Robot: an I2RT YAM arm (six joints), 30 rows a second.
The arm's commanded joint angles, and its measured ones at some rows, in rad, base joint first. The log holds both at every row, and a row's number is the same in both.
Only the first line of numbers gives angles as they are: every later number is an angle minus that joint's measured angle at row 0.
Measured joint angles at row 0:
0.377 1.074 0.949 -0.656 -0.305 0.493
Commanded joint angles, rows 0 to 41:
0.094 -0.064 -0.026 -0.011 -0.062 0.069
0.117 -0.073 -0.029 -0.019 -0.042 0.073
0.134 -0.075 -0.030 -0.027 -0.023 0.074
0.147 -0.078 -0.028 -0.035 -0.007 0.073
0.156 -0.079 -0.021 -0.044 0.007 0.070
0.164 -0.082 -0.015 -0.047 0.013 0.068
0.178 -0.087 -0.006 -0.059 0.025 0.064
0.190 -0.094 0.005 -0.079 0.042 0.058
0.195 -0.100 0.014 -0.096 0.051 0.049
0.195 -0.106 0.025 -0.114 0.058 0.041
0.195 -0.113 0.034 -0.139 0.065 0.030
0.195 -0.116 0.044 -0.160 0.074 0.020
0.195 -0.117 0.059 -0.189 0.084 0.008
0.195 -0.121 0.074 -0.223 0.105 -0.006
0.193 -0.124 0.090 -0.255 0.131 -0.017
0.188 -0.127 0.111 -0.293 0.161 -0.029
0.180 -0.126 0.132 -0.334 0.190 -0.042
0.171 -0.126 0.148 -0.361 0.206 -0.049
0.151 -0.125 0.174 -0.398 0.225 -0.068
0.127 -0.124 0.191 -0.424 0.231 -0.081
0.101 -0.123 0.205 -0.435 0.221 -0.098
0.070 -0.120 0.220 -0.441 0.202 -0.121
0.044 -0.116 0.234 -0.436 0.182 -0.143
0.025 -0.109 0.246 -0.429 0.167 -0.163
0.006 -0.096 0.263 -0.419 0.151 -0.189
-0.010 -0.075 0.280 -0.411 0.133 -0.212
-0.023 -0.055 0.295 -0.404 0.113 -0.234
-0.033 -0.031 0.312 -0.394 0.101 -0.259
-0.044 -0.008 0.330 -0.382 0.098 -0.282
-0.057 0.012 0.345 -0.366 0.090 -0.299
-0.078 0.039 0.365 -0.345 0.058 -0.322
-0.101 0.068 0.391 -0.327 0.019 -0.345
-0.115 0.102 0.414 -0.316 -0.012 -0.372
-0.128 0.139 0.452 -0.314 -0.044 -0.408
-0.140 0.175 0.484 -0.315 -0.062 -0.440
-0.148 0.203 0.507 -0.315 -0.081 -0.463
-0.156 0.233 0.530 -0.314 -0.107 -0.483
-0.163 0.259 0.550 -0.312 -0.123 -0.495
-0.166 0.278 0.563 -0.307 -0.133 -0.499
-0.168 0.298 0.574 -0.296 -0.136 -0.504
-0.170 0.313 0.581 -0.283 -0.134 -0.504
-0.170 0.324 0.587 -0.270 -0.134 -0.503
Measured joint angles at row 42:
-0.165 0.304 0.550 -0.323 -0.080 -0.444
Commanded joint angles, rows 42 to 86:
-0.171 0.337 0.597 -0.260 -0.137 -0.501
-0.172 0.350 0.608 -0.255 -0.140 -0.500
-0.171 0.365 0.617 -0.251 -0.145 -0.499
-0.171 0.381 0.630 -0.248 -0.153 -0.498
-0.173 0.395 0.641 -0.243 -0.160 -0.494
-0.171 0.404 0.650 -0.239 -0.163 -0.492
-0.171 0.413 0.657 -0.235 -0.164 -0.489
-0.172 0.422 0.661 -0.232 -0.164 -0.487
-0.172 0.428 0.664 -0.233 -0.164 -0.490
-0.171 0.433 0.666 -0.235 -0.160 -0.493
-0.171 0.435 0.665 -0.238 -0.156 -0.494
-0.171 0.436 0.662 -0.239 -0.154 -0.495
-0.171 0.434 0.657 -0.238 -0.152 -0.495
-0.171 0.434 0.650 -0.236 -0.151 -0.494
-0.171 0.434 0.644 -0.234 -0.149 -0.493
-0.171 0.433 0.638 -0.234 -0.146 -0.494
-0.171 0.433 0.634 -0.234 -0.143 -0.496
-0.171 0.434 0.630 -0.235 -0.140 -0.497
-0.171 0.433 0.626 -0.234 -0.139 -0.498
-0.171 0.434 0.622 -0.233 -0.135 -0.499
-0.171 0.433 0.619 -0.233 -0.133 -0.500
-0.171 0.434 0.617 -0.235 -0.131 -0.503
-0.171 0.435 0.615 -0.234 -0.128 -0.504
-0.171 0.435 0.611 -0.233 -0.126 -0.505
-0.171 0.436 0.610 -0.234 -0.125 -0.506
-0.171 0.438 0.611 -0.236 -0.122 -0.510
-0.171 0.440 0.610 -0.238 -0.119 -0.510
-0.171 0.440 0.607 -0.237 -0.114 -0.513
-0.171 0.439 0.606 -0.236 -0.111 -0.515
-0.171 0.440 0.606 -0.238 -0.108 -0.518
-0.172 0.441 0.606 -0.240 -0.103 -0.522
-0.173 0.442 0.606 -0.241 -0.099 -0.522
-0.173 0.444 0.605 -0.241 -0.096 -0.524
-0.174 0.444 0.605 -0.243 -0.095 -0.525
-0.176 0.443 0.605 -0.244 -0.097 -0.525
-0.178 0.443 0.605 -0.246 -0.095 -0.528
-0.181 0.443 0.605 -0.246 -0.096 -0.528
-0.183 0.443 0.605 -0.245 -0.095 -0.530
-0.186 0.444 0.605 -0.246 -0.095 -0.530
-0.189 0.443 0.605 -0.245 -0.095 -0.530
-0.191 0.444 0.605 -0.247 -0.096 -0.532
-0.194 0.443 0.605 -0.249 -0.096 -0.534
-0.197 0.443 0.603 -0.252 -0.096 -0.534
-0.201 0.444 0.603 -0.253 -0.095 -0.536
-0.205 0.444 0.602 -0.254 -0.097 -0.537
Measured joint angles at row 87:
-0.194 0.436 0.612 -0.268 -0.103 -0.512
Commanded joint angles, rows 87 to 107:
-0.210 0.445 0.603 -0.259 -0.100 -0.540
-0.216 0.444 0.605 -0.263 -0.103 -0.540
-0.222 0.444 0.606 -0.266 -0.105 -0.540
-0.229 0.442 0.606 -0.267 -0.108 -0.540
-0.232 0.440 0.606 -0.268 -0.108 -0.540
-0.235 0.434 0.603 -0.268 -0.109 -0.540
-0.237 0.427 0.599 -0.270 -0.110 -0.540
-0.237 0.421 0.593 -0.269 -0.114 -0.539
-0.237 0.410 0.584 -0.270 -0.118 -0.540
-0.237 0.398 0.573 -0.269 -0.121 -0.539
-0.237 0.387 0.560 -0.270 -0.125 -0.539
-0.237 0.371 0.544 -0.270 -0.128 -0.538
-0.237 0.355 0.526 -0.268 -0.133 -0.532
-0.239 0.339 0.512 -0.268 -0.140 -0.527
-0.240 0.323 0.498 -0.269 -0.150 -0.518
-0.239 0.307 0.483 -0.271 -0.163 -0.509
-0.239 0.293 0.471 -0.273 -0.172 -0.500
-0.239 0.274 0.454 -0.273 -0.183 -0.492
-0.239 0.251 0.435 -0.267 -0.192 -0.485
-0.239 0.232 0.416 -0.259 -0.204 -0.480
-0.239 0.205 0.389 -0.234 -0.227 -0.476
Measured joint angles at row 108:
-0.237 0.268 0.428 -0.277 -0.164 -0.500
